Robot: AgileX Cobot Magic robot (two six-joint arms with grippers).
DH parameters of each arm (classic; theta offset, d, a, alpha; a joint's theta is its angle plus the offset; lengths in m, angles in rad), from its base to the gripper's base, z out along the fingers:
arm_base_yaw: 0 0.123 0 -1.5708
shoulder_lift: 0.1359 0 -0.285 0
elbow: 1.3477 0 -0.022 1.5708
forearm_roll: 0 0.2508 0 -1.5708
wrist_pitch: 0 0 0.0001 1.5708
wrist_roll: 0 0.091 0 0
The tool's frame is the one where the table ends.
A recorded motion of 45 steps. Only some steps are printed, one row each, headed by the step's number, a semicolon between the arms.
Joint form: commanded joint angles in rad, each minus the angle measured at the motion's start. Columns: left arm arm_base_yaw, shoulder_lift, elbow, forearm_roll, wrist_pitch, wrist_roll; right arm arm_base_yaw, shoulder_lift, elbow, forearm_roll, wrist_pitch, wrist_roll.
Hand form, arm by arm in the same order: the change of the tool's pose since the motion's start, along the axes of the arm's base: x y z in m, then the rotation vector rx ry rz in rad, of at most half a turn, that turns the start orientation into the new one. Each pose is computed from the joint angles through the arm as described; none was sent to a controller.
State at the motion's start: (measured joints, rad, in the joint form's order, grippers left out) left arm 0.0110 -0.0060 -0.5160 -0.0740 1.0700 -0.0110; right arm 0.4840 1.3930 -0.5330 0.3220 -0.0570 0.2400
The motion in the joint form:
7: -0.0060 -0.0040 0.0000 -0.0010 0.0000 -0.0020; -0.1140 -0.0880 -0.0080 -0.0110 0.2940 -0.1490
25: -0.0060 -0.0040 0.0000 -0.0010 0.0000 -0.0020; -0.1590 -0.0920 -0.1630 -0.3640 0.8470 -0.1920
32: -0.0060 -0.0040 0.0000 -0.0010 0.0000 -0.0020; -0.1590 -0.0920 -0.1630 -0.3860 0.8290 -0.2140
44: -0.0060 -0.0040 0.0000 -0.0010 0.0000 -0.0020; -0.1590 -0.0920 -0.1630 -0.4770 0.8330 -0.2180
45: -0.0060 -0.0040 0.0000 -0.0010 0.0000 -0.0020; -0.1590 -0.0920 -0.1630 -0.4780 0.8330 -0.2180
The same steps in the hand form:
7: -0.0007 0.0000 0.0000 -0.0026 -0.0039 -0.0057; -0.0126 -0.0268 0.0059 -0.1200 0.1418 0.0699
25: -0.0007 0.0000 0.0000 -0.0026 -0.0039 -0.0057; -0.0193 -0.0497 0.0242 -0.5056 0.4187 0.3081
32: -0.0007 0.0000 0.0000 -0.0026 -0.0039 -0.0057; -0.0173 -0.0504 0.0247 -0.5335 0.3903 0.3300
44: -0.0007 0.0000 0.0000 -0.0026 -0.0039 -0.0057; -0.0155 -0.0559 0.0251 -0.6227 0.3708 0.3565
45: -0.0007 0.0000 0.0000 -0.0026 -0.0039 -0.0057; -0.0155 -0.0560 0.0251 -0.6237 0.3706 0.3568

